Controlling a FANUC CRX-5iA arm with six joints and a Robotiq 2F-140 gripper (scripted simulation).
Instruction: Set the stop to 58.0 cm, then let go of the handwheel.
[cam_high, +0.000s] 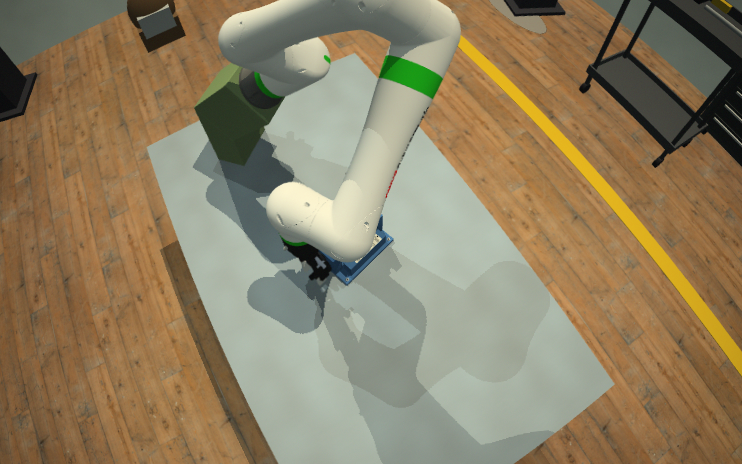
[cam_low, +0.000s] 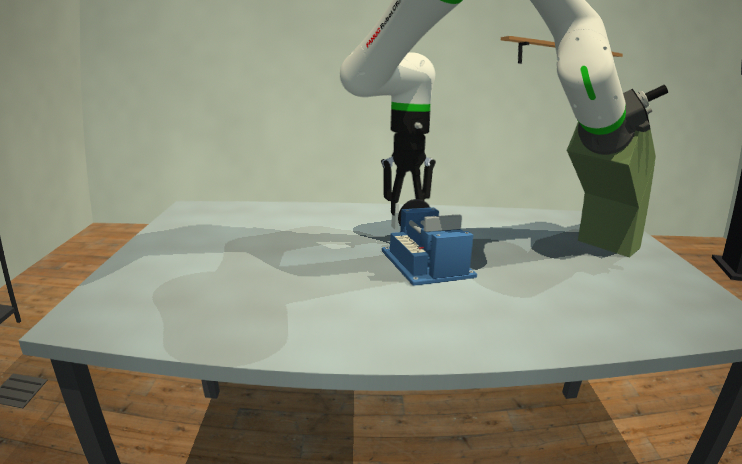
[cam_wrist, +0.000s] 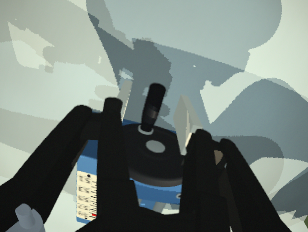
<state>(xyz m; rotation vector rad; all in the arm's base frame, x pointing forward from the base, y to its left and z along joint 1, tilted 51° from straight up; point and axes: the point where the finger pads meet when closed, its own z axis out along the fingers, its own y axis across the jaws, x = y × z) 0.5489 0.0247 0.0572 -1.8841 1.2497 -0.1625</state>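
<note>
My gripper is now 2 cm above the black handwheel, 1 cm to the right of it and 1 cm past it. From my hand the other things lie so: stop block 15 cm to the left, 11 cm behind, 2 cm above.
</note>
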